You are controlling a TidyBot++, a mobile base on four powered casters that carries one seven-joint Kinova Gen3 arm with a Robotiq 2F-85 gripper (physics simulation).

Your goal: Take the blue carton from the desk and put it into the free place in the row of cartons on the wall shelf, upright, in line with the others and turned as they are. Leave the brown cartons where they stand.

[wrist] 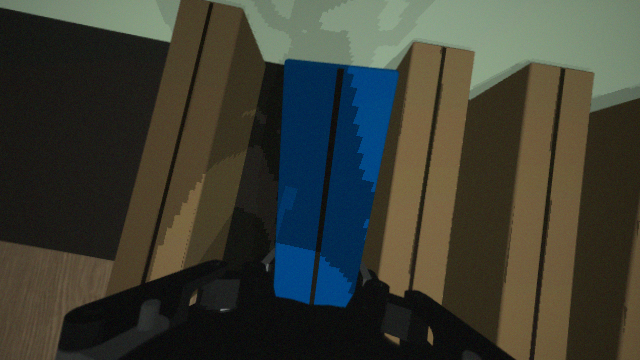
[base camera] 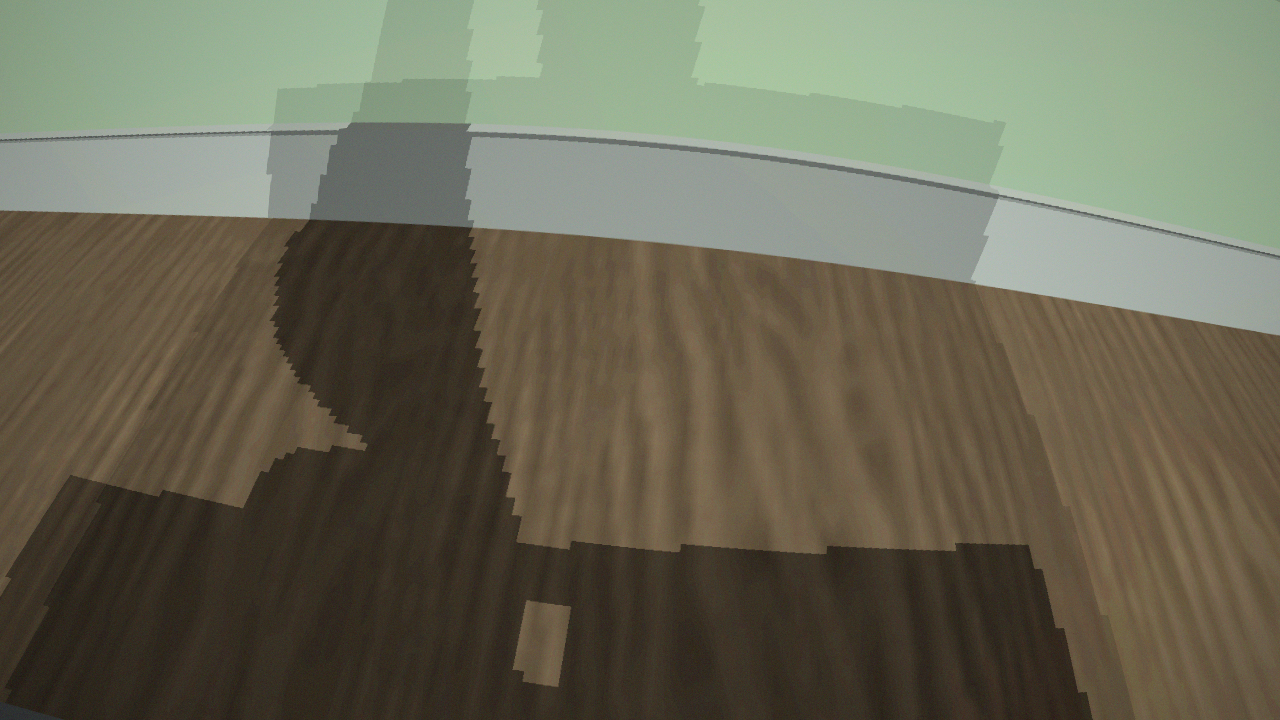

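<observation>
The blue carton [wrist: 330,165], with a dark stripe along its top, is in the wrist view between the two fingers. My gripper [wrist: 316,268] is shut on it near its lower end in the picture. The carton lies over the gap between a brown carton [wrist: 187,125] on the left and another brown carton [wrist: 435,150] on the right. Its top looks wider than theirs, so nearer the camera, and it overlaps the right one's side face in view. Its bottom is hidden, so contact with the dark shelf [wrist: 75,125] cannot be told.
Further right in the row stand another brown carton [wrist: 550,200] and part of one more at the picture edge. The green wall [wrist: 525,25] [base camera: 850,53] is behind the row. The base camera shows wooden floor [base camera: 716,402], a pale skirting board [base camera: 716,197] and shadows.
</observation>
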